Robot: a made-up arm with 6 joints.
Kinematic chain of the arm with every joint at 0, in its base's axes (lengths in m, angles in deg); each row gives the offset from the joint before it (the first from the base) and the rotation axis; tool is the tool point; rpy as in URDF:
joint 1: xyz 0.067 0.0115 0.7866 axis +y
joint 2: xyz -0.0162 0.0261 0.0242 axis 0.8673 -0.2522 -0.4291
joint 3: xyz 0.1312 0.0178 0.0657 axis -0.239 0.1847 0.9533
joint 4: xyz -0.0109 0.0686 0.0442 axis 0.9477 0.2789 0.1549
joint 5: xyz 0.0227 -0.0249 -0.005 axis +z
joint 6: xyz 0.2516 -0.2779 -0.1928 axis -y
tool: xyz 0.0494 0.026 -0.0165 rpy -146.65 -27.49 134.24
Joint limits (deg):
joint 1: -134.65..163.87
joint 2: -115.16..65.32
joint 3: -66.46..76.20
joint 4: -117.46..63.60
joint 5: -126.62..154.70
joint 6: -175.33..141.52
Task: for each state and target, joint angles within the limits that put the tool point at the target. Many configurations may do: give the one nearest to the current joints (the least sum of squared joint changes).
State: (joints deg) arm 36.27 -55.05 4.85 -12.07 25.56 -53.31
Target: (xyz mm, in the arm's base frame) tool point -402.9 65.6 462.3
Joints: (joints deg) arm 67.06 -101.58 -13.51 40.88 66.28 -37.03
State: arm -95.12 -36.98 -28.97 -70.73 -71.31 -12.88
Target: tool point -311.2 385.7 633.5
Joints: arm -99.39 -54.11 -28.58 -106.42 -50.20 -8.88
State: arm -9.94 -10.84 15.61 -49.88 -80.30 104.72
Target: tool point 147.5 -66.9 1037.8
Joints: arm 21.26 -51.55 6.15 -35.06 -92.78 121.46
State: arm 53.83 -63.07 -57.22 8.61 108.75 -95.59
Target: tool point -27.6 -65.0 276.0
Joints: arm 27.03 -115.16 -35.95 0.32 110.82 -75.36
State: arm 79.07 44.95 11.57 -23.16 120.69 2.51
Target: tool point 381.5 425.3 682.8
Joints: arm 65.67 34.73 5.37 11.06 121.29 2.69
